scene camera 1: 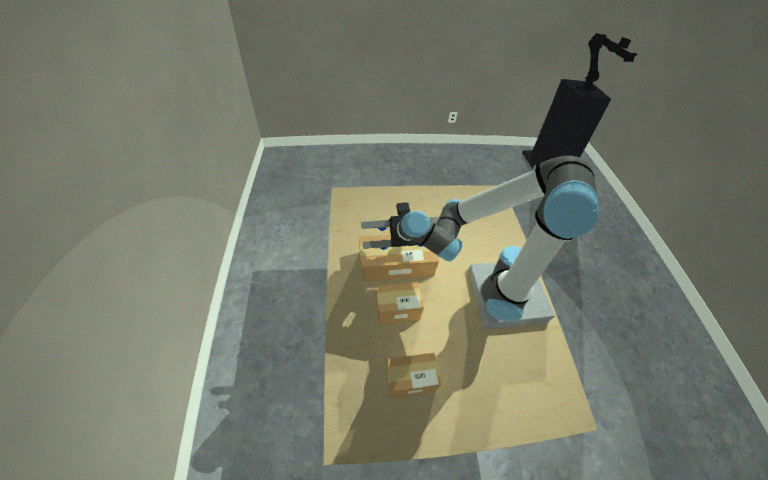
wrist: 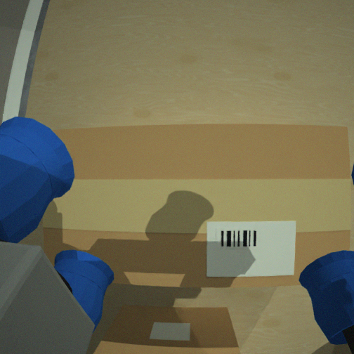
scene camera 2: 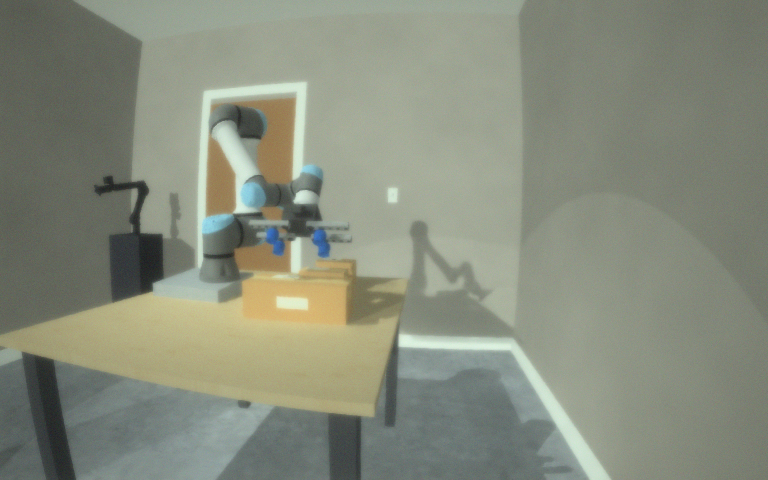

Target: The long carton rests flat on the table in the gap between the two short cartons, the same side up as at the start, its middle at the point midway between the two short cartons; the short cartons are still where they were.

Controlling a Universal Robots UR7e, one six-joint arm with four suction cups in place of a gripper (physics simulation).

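Frame: origin at the arm's base, x right, y up, z back, level; centimetres.
Seen in the pictures: hand, tool point: [scene camera 2: 297, 248]; arm's base, link origin: [scene camera 2: 219, 278].
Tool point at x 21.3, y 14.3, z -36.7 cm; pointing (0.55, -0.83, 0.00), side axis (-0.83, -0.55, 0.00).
Note:
Pixels of each thing's top centre, then the offset from my tool point to it. Level surfaces: height alone.
- long brown carton, top centre: [scene camera 2: 299, 279] [scene camera 1: 398, 248] dx +0.2, dy -9.1, dz -0.7 cm
- table, surface height: dy -19.6 cm
- nearer short carton, top centre: [scene camera 2: 324, 269] [scene camera 1: 399, 296] dx -20.9, dy -9.1, dz -3.3 cm
The long brown carton [scene camera 1: 373, 271] [scene camera 2: 328, 305] [wrist: 200, 152] lies flat on the table [scene camera 1: 521, 401] [scene camera 2: 169, 350], outside the gap, at the far end of the row in scene camera 1. The nearer short carton [scene camera 1: 387, 297] [wrist: 212, 322] stands beside it, with a strip of table between them. The other short carton [scene camera 1: 400, 369] stands farther along, across a wider gap. In scene camera 2 both short cartons are mostly hidden behind the long one. My gripper [scene camera 1: 402, 237] [scene camera 2: 298, 242] [wrist: 200, 230] hangs above the long carton, slightly tilted, its blue cups apart from the carton; it is open and holds nothing.
The arm's grey base plate [scene camera 1: 538, 314] [scene camera 2: 186, 288] lies on the table beside the carton row. A dark pedestal [scene camera 1: 572, 121] [scene camera 2: 135, 260] with a small black arm stands on the floor beyond the table. The arm's shadow falls across the cartons and table.

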